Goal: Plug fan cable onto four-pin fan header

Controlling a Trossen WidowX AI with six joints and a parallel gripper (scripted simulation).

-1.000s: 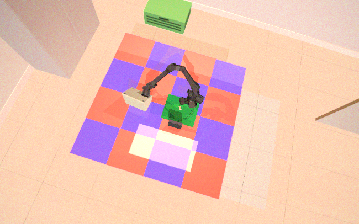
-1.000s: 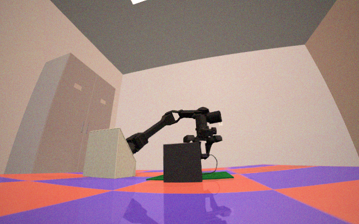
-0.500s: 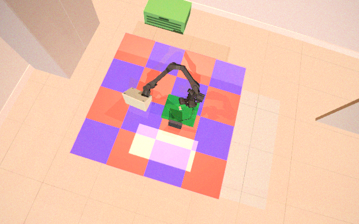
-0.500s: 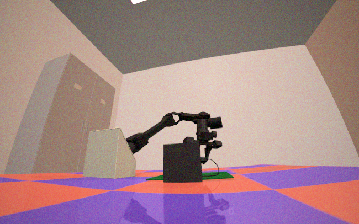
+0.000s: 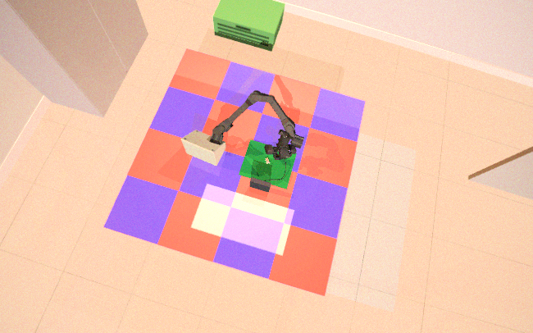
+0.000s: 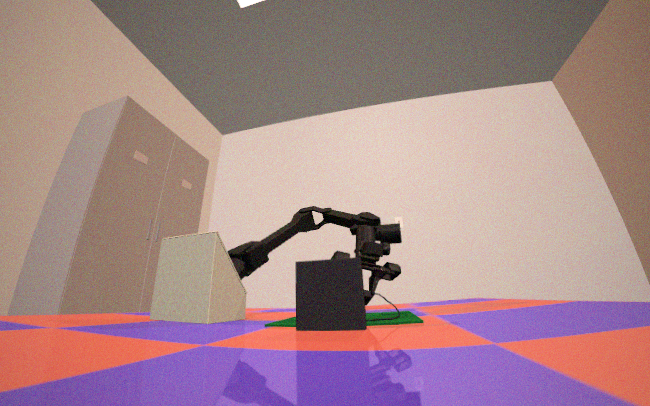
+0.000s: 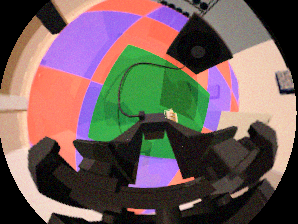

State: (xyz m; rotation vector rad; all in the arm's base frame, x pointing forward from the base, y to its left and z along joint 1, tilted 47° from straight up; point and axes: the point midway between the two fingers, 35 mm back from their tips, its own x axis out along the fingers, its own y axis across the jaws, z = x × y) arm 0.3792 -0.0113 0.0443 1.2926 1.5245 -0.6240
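My gripper tip is now 5 cm past the four-pin header, 2 cm to the left of it and 5 cm above it. From my gripper tip the other things lie so: green board 4 cm behind, 3 cm to the right, 6 cm below; then dark fan block 6 cm behind, 19 cm to the right, 1 cm above; then black plug 1 cm to the left.
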